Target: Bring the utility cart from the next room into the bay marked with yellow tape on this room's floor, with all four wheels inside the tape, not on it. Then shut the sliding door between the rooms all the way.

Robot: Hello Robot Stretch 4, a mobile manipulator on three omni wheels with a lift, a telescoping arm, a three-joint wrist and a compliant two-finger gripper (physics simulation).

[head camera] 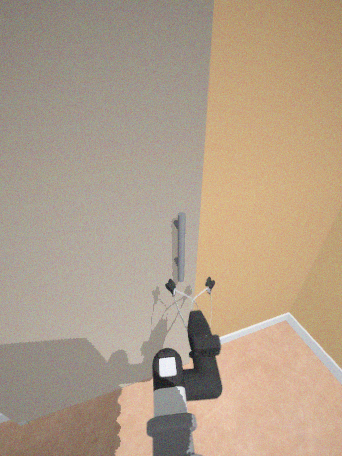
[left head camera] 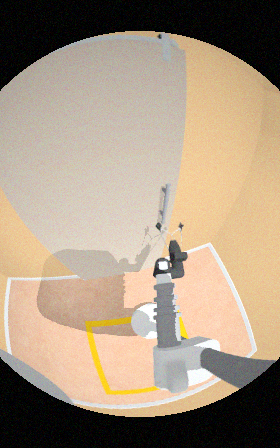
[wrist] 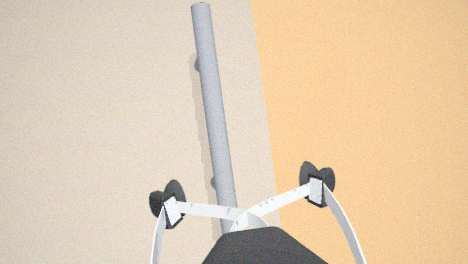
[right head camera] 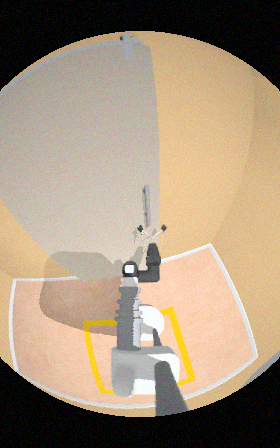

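Seen in the pictures: gripper, fingertip midpoint: (head camera: 189, 279) (left head camera: 168, 222) (wrist: 241, 185) (right head camera: 151, 224); robot's base, origin of the base link: (left head camera: 149, 320) (right head camera: 144, 322).
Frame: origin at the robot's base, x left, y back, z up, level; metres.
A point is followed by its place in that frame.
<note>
The grey sliding door (head camera: 100, 175) @(z 1.357, x 0.153, y -0.661 m) (left head camera: 110, 150) @(z 1.408, x 0.196, y -0.652 m) (right head camera: 90, 150) @(z 1.443, x 0.163, y -0.659 m) (wrist: 90, 125) @(z 1.088, x 0.092, y -0.674 m) stands upright against the orange wall. Its vertical bar handle (head camera: 181, 247) @(z 1.092, x -0.079, y -0.641 m) (left head camera: 166, 205) @(z 1.078, x -0.086, y -0.642 m) (right head camera: 147, 205) @(z 1.093, x -0.082, y -0.641 m) (wrist: 215, 115) @(z 1.077, x -0.081, y -0.641 m) is near the door's right edge. My gripper (head camera: 190, 285) @(z 1.002, x -0.098, y -0.572 m) (left head camera: 170, 227) @(z 1.002, x -0.098, y -0.572 m) (right head camera: 152, 228) @(z 1.002, x -0.098, y -0.572 m) (wrist: 241, 185) @(z 1.002, x -0.098, y -0.572 m) is open and empty, its fingers spread. In the head view its fingertips are just below the handle's lower end. In the wrist view the handle's lower part runs down between the fingers. The yellow tape bay (left head camera: 97, 357) @(z -0.027, x 0.621, y 0.562 m) (right head camera: 183, 345) @(z -0.026, x -0.432, y 0.364 m) is on the floor around my base. The utility cart does not show.
The orange wall (head camera: 270, 150) @(z 1.366, x -0.454, y -0.854 m) (left head camera: 225, 150) @(z 1.422, x -0.568, y -0.879 m) (right head camera: 205, 150) @(z 1.372, x -0.497, y -0.864 m) (wrist: 370, 125) @(z 1.019, x -0.404, y -0.843 m) is right of the door. White baseboard (head camera: 312, 340) @(z 0.055, x -1.069, y -0.747 m) (left head camera: 235, 295) @(z 0.017, x -1.222, y -0.052 m) (right head camera: 237, 295) @(z 0.056, x -1.218, y -0.094 m) edges the pink floor and meets in a corner at the right. My arm reaches over the tape from the mast.
</note>
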